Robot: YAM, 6 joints.
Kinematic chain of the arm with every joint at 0, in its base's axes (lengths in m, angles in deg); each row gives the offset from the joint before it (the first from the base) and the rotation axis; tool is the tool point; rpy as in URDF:
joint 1: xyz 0 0 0.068 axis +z
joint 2: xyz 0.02 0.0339 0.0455 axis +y
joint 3: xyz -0.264 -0.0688 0 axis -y
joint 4: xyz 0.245 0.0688 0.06 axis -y
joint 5: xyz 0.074 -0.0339 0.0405 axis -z
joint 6: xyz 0.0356 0 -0.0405 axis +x
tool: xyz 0 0 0 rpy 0 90 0
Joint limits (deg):
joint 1: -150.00..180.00
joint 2: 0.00..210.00
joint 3: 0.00..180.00
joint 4: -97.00..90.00
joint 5: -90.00..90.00
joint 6: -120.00..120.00
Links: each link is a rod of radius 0.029 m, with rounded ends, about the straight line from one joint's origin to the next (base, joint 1, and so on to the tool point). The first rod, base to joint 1, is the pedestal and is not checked.
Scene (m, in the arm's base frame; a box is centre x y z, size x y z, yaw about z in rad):
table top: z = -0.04
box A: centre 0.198 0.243 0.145 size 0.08 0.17 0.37 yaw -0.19
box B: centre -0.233 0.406 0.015 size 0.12 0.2 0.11 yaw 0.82
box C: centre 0.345 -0.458 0 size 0.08 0.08 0.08 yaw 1.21
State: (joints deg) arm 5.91 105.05 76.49 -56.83 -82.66 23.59
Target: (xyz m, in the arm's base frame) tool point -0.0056 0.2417 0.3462
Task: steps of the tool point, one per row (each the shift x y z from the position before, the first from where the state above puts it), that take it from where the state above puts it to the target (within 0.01 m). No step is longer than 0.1 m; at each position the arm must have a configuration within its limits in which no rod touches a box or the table.
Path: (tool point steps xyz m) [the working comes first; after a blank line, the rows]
Joints at the target: 82.89 77.45 74.31 -65.06 -85.19 23.59
Straight joint move there: touches box A.

1: 0.0121 0.0016 0.0714
2: -0.0056 -0.0024 0.0812
3: -0.0279 -0.0071 0.0860
4: -0.0534 -0.0123 0.0835
5: -0.0113 0.0628 -0.0378
6: -0.0311 0.0561 -0.0371
7: -0.0468 0.0436 -0.0355
8: -0.0566 0.0272 -0.0332
9: -0.0603 0.0095 -0.0305
10: -0.0580 -0.0073 -0.0275

